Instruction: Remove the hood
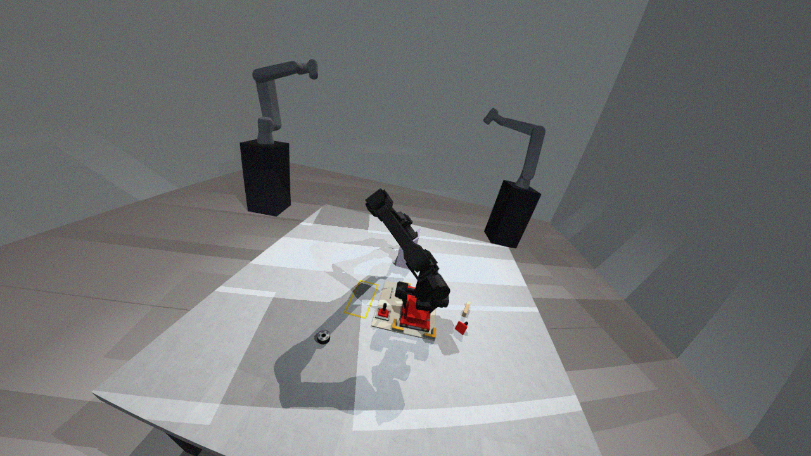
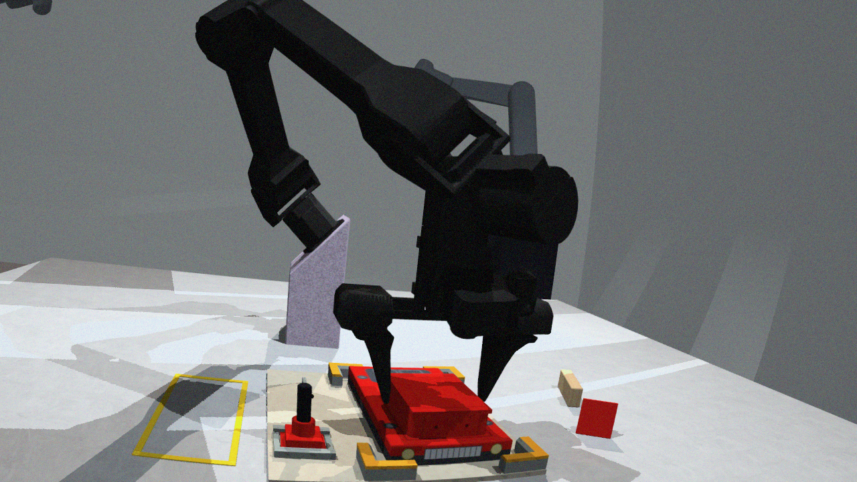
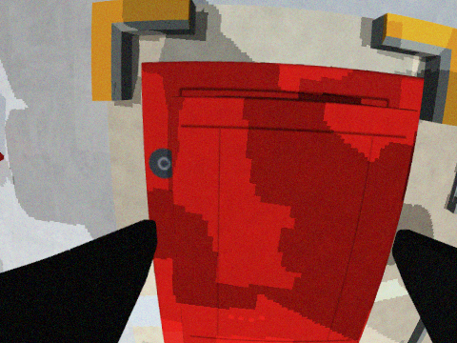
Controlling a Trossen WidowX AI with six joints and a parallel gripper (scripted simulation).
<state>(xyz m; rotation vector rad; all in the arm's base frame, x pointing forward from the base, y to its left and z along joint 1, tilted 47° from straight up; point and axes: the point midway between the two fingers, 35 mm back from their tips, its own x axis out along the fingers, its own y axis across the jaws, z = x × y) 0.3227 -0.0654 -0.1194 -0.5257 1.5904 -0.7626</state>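
Now: gripper tip 1 cm short of the red mount and 12 cm to the left of it. From my gripper tip the other things lie so: tan block: 7 cm behind, 21 cm to the left, 3 cm below; then black wheel: 15 cm ahead, 30 cm to the right, 3 cm below; then red hood: right at my gripper tip.
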